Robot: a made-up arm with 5 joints. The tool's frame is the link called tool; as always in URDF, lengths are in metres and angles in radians. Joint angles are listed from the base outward. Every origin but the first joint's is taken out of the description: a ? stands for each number. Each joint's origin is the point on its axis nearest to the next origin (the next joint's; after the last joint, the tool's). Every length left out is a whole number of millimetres.
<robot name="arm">
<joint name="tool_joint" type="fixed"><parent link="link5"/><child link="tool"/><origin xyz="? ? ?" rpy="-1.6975 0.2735 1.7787"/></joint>
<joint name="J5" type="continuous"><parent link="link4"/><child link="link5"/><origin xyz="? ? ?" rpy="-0.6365 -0.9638 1.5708"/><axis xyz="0 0 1"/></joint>
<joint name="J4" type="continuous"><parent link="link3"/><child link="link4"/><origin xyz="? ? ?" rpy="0.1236 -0.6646 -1.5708"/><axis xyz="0 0 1"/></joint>
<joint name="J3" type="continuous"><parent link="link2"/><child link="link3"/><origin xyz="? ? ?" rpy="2.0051 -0.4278 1.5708"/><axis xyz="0 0 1"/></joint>
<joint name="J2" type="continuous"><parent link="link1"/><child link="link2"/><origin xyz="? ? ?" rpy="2.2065 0.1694 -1.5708"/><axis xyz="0 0 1"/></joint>
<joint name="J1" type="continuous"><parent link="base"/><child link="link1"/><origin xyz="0.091 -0.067 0.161" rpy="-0.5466 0.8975 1.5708"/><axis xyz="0 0 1"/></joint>
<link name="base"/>
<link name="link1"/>
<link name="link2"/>
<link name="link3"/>
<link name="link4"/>
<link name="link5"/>
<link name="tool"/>
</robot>
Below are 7 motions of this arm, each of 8 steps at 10 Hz.
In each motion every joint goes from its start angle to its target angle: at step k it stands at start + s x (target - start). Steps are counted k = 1, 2, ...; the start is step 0. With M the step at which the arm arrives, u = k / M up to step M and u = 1 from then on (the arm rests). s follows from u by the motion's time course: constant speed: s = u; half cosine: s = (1 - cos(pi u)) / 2; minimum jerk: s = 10 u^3 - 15 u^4 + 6 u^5.
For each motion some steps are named. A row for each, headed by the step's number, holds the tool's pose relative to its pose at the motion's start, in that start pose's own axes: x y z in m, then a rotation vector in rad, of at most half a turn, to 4 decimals.
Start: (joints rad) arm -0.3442 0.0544 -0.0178 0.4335 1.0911
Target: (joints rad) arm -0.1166 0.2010 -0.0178 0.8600 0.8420
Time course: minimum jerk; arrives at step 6
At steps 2, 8:
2: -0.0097 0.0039 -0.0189 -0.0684 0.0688 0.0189
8: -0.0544 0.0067 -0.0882 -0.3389 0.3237 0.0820

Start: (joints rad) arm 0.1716 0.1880 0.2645 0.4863 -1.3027
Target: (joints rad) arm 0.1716 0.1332 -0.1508 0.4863 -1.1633
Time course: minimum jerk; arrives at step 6
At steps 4, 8:
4: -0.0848 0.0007 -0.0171 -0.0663 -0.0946 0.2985
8: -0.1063 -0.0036 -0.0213 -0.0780 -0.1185 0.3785

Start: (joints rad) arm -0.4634 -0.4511 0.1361 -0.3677 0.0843
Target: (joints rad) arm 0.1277 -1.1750 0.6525 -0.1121 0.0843
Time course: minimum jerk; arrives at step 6
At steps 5, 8:
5: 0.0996 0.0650 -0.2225 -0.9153 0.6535 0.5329
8: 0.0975 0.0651 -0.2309 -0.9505 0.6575 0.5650

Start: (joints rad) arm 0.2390 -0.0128 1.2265 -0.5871 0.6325
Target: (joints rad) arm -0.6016 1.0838 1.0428 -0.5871 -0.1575
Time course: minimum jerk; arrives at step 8
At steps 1, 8:
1: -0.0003 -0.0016 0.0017 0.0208 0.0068 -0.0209
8: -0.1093 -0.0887 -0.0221 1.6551 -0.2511 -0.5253

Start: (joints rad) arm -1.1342 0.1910 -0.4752 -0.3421 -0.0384
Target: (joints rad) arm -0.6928 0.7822 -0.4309 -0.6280 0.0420
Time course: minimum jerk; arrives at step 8
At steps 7, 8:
7: -0.0989 -0.0450 0.0194 0.3366 -0.2231 -0.1876
8: -0.1005 -0.0450 0.0195 0.3404 -0.2273 -0.1914

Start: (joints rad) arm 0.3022 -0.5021 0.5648 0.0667 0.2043
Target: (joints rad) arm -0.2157 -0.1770 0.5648 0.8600 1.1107
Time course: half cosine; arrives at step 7
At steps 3, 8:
3: 0.0581 -0.0357 -0.0914 -0.3093 -0.3864 -0.4988
8: 0.1051 -0.2112 -0.2123 -1.0647 -0.6736 -1.1287

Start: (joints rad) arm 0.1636 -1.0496 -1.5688 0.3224 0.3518
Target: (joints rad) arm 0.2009 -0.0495 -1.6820 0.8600 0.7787
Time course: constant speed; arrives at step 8
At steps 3, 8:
3: -0.0491 -0.0092 0.0223 -0.0808 -0.5450 -0.1819
8: -0.1152 -0.0535 0.0676 -0.1638 -1.3701 -0.6364

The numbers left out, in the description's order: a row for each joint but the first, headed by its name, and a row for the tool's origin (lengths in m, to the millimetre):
tool: 0.002 -0.111 0
J5: 0.149 0.157 0
J4: 0.04 -0.032 0
J3: -0.244 -0.264 0
J2: -0.115 -0.004 0

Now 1 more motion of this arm.
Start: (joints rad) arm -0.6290 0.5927 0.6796 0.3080 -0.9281
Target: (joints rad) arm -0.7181 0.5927 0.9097 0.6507 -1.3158
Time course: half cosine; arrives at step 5
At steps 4, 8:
4: 0.1100 -0.0329 0.0454 0.2158 0.1639 -0.3833
8: 0.1203 -0.0399 0.0505 0.2454 0.1777 -0.4208

